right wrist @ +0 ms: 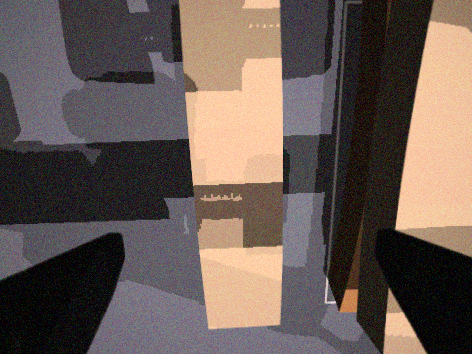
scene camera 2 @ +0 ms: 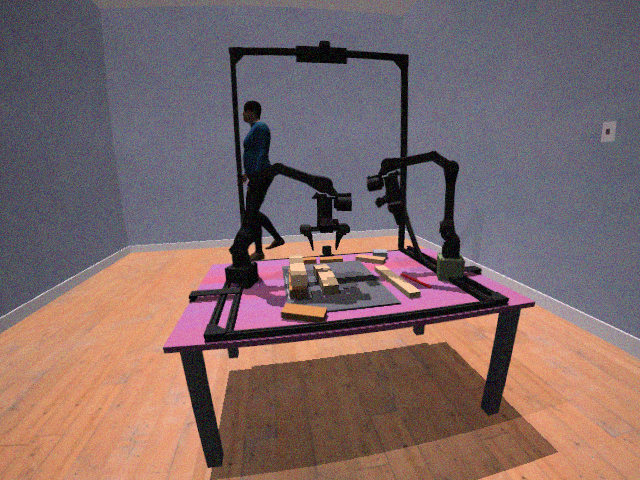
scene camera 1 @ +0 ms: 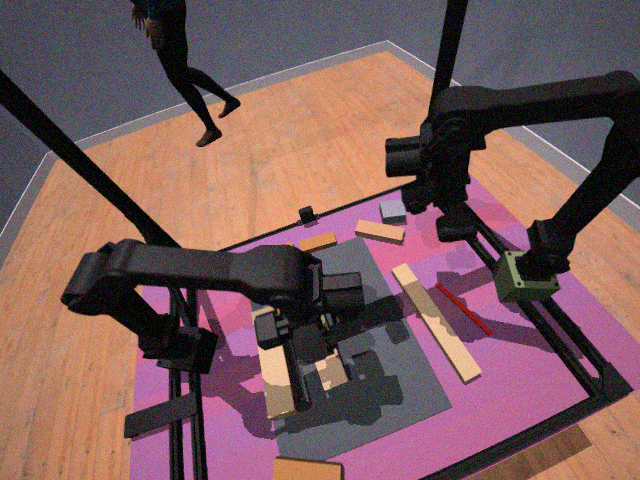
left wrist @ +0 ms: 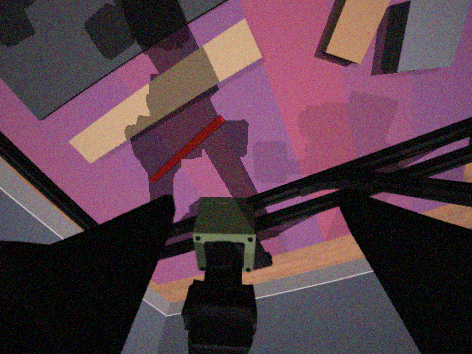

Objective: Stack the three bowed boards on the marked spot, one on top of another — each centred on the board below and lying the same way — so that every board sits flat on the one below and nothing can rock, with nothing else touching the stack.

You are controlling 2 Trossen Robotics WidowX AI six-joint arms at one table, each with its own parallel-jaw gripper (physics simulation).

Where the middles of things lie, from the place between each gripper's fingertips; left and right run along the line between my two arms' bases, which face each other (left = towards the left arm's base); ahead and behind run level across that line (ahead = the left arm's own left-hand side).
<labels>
I see the orange-brown bowed board (right wrist: 343, 276) 12 cm below my right hand, 11 cm to the right of it and 1 cm ahead of it. The rest, counted from my right hand: long pale plank (scene camera 1: 460, 359) (29 cm to the left, 14 cm below, 1 cm behind); red stick (left wrist: 218, 121) (38 cm to the left, 15 cm below, 2 cm behind); grey cube (left wrist: 413, 42) (36 cm behind, 30 cm to the left, 13 cm below).
Now: left hand 13 cm short of the long pale plank, 4 cm to the left of it and 21 cm above it. Round my left hand: orange-brown bowed board 14 cm ahead, 44 cm to the right, 19 cm below; red stick 12 cm ahead, 5 cm to the left, 22 cm below; grey cube 23 cm behind, 3 cm to the right, 21 cm below.
</labels>
